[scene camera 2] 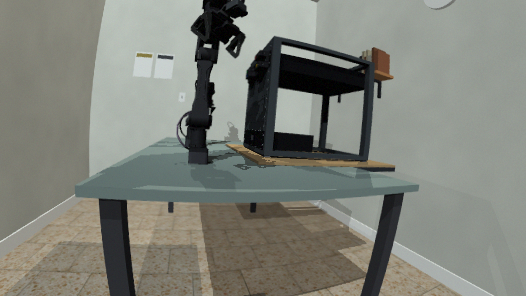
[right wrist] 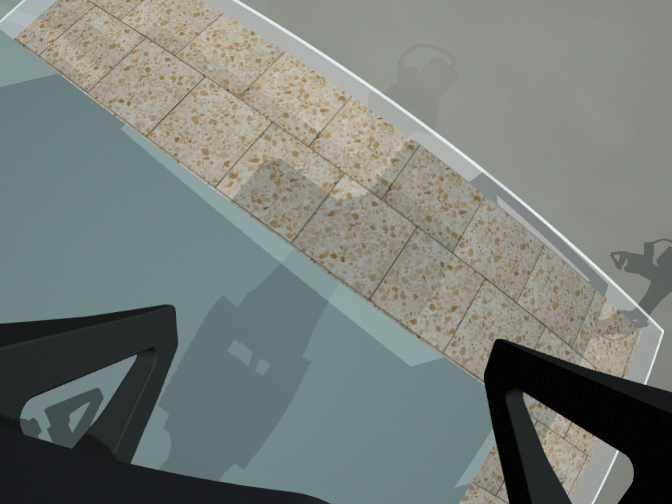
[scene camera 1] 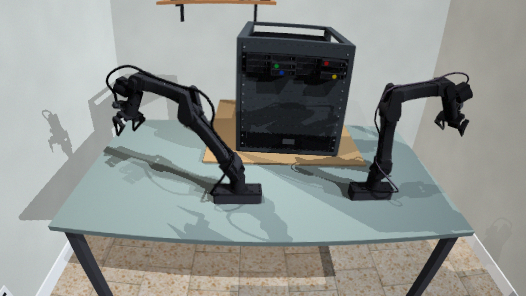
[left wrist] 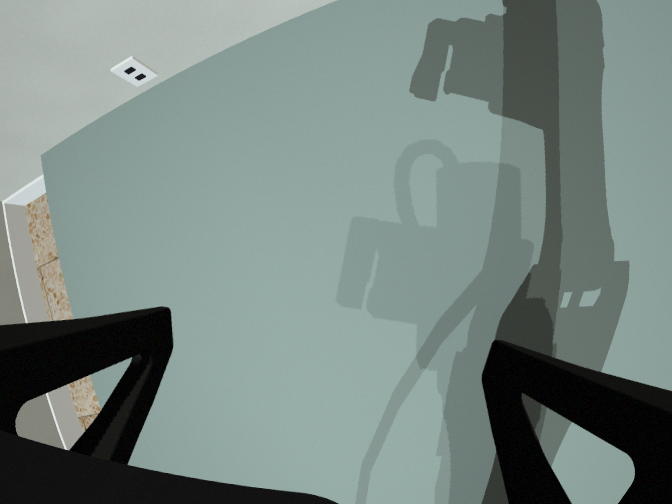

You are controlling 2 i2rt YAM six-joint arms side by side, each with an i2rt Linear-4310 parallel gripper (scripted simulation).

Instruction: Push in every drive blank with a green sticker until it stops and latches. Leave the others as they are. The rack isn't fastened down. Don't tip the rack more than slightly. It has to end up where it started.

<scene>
A dark rack shows in scene camera 2 and in scene camera 1; in the right wrist view it is out of frame, in the left wrist view it is out of frame. The same spot on the dark rack: [scene camera 1: 304, 114] is [scene camera 2: 257, 109].
</scene>
